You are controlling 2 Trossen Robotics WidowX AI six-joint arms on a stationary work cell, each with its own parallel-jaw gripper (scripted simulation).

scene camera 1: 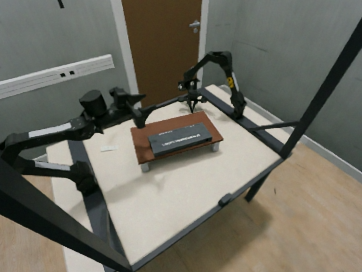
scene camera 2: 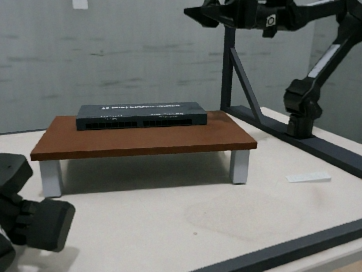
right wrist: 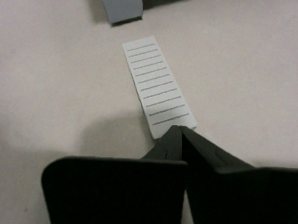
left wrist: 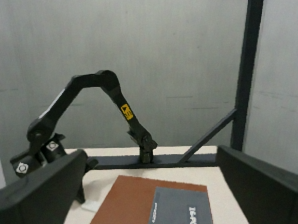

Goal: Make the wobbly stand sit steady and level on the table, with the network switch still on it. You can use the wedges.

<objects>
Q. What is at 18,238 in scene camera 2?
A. My right gripper.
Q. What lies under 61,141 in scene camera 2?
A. A brown stand.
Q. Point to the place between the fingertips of my left gripper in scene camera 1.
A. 150,100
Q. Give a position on a brown stand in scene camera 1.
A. At 144,154
</objects>
